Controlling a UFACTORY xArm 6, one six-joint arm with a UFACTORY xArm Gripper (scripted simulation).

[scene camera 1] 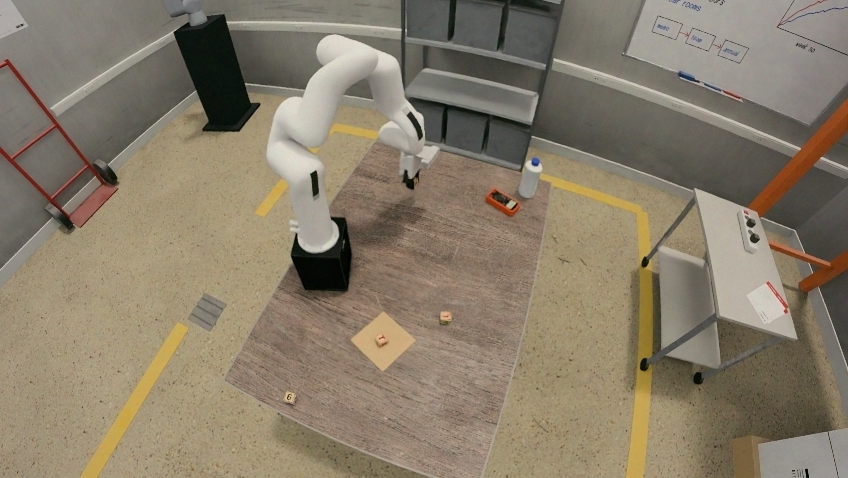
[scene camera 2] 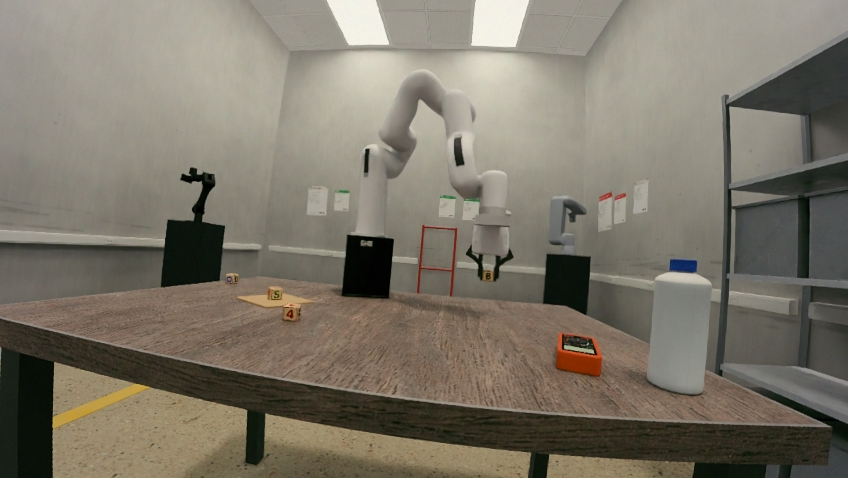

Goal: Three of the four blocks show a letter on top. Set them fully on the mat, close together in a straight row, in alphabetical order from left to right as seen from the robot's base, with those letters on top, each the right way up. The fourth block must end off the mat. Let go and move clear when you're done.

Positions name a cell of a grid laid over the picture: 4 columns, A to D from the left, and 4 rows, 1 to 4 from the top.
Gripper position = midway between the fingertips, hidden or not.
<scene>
I see my gripper (scene camera 2: C3), a tan mat (scene camera 1: B3) and a white bottle (scene camera 2: D3).
</scene>
